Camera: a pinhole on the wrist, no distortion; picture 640 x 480 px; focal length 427.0 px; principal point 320.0 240.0 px. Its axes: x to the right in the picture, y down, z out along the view. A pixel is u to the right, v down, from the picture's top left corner.
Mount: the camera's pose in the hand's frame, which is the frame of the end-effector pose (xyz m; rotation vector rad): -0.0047 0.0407 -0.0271 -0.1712 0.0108 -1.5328
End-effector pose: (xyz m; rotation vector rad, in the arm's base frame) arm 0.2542 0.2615 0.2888 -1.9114 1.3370 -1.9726
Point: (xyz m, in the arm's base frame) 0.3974 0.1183 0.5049
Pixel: outside the picture
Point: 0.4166 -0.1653 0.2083
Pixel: 176.7 362.3
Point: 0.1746 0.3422 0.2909
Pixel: behind the camera
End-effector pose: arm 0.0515 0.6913 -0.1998 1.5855 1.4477 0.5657
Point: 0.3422 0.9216 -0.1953
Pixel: outside the picture
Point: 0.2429 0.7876 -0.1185
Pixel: outside the picture
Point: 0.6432 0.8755 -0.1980
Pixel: 121.2 456.3
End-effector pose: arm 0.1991 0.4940 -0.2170 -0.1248 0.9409 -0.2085
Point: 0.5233 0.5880 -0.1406
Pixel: 275.1 324.4
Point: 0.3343 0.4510 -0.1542
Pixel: 566.9 289.7
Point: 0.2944 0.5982 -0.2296
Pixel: 77.5 375.7
